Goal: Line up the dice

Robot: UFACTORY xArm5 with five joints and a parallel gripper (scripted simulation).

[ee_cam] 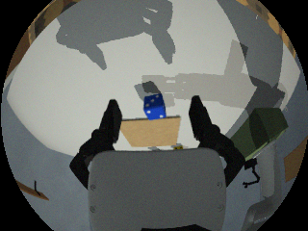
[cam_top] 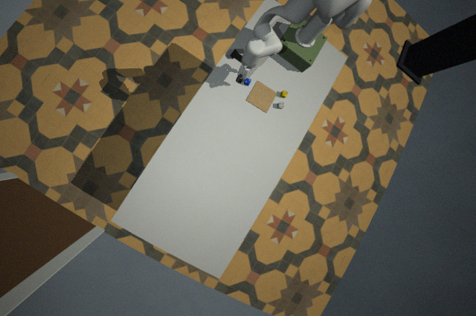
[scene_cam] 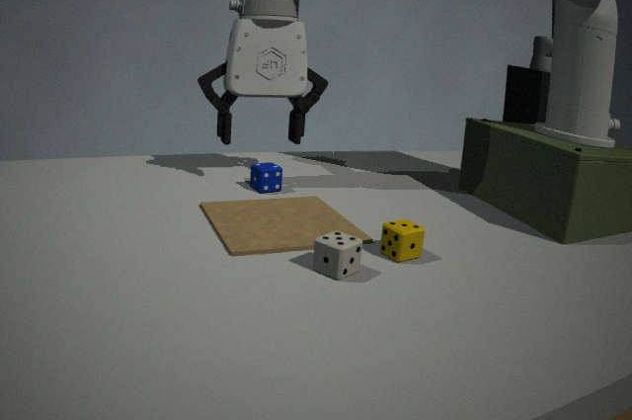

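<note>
The blue die lies 40 mm to the left of my hand and 40 mm below it. From my hand the other things lie so: white die (20 mm ahead, 280 mm to the left, 40 mm below); then yellow die (50 mm behind, 260 mm to the left, 40 mm below); then tan mat (30 mm ahead, 160 mm to the left, 60 mm below).
</note>
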